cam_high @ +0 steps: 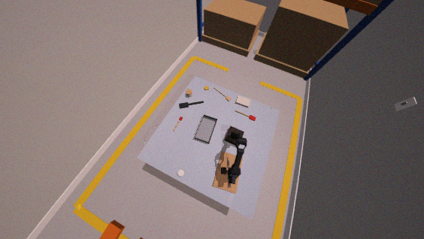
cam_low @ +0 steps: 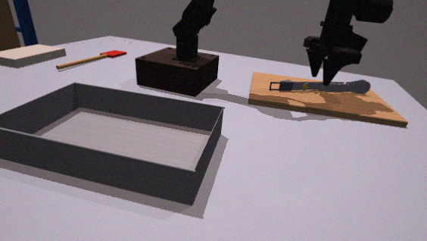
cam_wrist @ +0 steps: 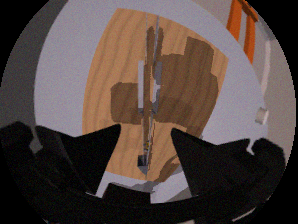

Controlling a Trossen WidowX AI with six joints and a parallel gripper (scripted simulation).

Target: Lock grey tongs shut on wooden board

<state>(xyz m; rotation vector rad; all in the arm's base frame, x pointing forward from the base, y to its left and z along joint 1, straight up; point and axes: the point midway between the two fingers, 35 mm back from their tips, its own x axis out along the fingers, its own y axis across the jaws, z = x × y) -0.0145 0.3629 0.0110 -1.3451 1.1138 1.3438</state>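
My gripper tip is 1 cm short of the yellow lock piece, 4 cm to the left of it and 2 cm above it. Round my gripper tip: wooden board: 4 cm below; grey roasting tin: 34 cm ahead, 39 cm to the right, 2 cm below; white disc: 47 cm ahead, 13 cm to the left, 3 cm below.
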